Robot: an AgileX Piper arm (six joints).
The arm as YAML. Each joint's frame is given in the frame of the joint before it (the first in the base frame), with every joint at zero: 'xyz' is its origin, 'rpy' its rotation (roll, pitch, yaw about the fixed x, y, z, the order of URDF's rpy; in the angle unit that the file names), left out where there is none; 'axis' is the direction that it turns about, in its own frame. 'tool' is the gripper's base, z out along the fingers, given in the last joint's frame.
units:
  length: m
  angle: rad
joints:
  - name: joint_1
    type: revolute
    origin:
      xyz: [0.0, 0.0, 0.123]
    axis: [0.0, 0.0, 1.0]
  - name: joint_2
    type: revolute
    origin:
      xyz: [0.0, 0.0, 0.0]
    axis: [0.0, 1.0, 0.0]
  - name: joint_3
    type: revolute
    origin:
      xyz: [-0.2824, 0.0, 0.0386]
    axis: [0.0, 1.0, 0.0]
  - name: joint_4
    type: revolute
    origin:
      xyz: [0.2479, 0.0, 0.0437]
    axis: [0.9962, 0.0, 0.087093]
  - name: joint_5
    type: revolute
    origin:
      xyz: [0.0, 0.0, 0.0]
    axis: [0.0, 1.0, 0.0]
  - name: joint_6
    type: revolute
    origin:
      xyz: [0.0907, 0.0, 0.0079]
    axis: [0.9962, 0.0, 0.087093]
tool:
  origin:
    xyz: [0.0, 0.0, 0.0]
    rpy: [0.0, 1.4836, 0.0]
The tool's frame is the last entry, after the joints.
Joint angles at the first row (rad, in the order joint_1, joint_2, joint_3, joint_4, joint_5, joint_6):
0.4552, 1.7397, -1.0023, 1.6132, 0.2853, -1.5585
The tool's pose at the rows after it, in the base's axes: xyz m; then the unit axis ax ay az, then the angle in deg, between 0 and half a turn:
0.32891, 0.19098, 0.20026, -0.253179, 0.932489, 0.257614, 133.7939
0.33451, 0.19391, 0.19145, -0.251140, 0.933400, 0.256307, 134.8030
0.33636, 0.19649, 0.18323, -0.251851, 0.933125, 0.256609, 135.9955
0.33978, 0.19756, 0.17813, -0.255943, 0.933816, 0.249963, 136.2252
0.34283, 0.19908, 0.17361, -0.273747, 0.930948, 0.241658, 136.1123
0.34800, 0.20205, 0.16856, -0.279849, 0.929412, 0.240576, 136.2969
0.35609, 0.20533, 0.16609, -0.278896, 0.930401, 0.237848, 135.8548
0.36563, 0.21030, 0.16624, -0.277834, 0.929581, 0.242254, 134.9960
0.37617, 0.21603, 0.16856, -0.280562, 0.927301, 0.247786, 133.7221
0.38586, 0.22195, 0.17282, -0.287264, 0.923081, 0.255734, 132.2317
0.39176, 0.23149, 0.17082, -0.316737, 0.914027, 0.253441, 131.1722
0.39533, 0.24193, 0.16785, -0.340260, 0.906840, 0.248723, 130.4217
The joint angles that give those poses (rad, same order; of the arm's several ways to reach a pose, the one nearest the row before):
0.4592, 1.7890, -1.0375, 1.6263, 0.2829, -1.5585
0.4592, 1.8259, -1.0563, 1.6286, 0.2847, -1.5585
0.4618, 1.8521, -1.0628, 1.6288, 0.2904, -1.5585
0.4618, 1.8726, -1.0740, 1.6288, 0.2839, -1.5710
0.4618, 1.8920, -1.0856, 1.6288, 0.2839, -1.6093
0.4618, 1.9202, -1.1082, 1.6295, 0.2880, -1.6220
0.4618, 1.9494, -1.1436, 1.6295, 0.2804, -1.6220
0.4618, 1.9797, -1.1899, 1.6350, 0.2827, -1.6220
0.4618, 2.0097, -1.2444, 1.6349, 0.2878, -1.6220
0.4618, 2.0352, -1.2987, 1.6349, 0.2991, -1.6269
0.4733, 2.0689, -1.3443, 1.6350, 0.3066, -1.6729
0.4908, 2.0993, -1.3830, 1.6349, 0.3019, -1.7070

